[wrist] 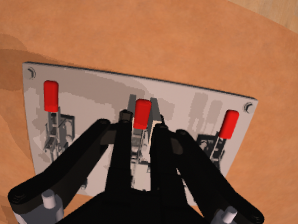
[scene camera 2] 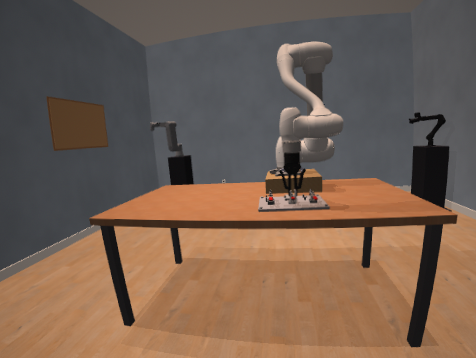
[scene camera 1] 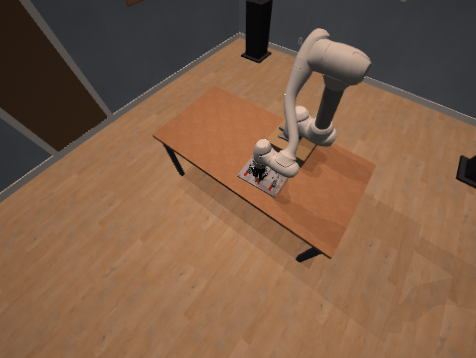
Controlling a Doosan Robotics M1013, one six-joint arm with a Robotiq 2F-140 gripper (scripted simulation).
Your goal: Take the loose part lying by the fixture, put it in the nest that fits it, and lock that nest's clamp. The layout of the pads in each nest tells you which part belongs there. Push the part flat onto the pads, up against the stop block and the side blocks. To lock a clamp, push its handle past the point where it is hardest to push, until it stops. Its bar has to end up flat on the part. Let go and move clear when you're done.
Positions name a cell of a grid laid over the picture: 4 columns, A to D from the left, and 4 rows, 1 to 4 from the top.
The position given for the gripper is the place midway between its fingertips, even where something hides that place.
In view: the gripper (wrist: B2) and a fixture (wrist: B2).
